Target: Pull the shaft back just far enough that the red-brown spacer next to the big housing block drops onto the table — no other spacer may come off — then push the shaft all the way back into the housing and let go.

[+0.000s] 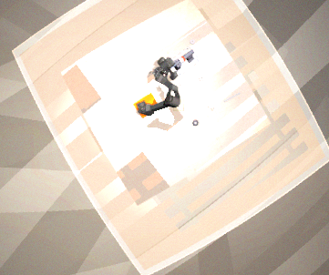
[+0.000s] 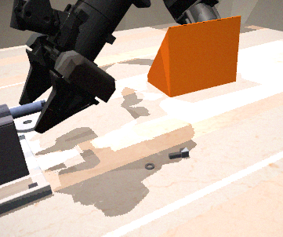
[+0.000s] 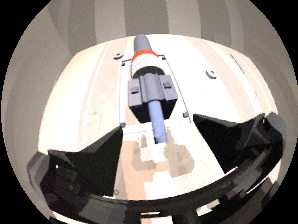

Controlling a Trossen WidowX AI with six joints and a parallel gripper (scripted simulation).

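The blue-grey shaft lies 70 mm ahead of my gripper tip, 20 mm to the left of it and 10 mm above it. The rest, counted from my gripper tip: red-brown spacer: 90 mm ahead, 30 mm to the left, 10 mm above; then small grey bolt: 180 mm behind, 60 mm to the left, 60 mm below; then pale washer: 120 mm to the right, 60 mm below, 20 mm ahead.
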